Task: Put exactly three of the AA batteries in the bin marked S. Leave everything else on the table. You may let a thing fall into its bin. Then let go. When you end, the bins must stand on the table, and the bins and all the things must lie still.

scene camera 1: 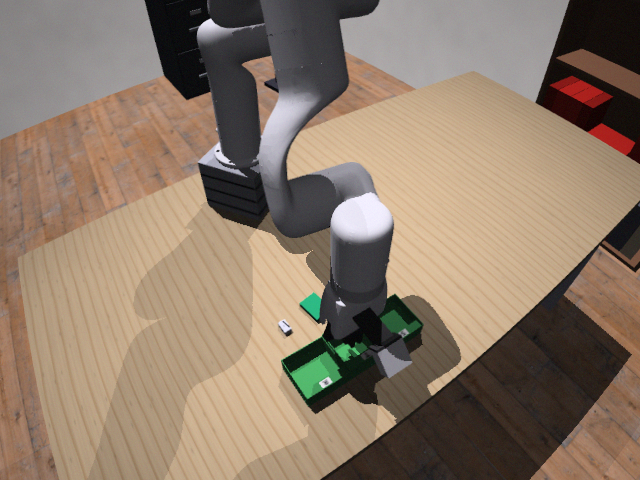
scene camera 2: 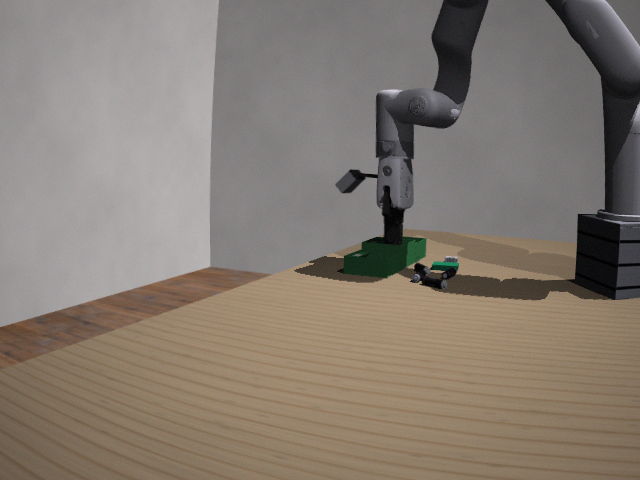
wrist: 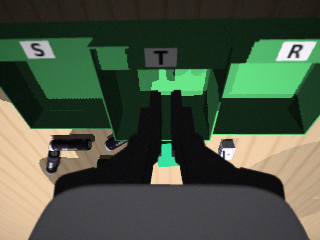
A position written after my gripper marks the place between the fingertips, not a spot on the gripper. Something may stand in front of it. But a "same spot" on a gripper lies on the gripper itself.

My gripper shows in scene camera 1, in scene camera 2 (393,244) and in the wrist view. The same spot on my gripper: (wrist: 199,164) is (scene camera 1: 349,334).
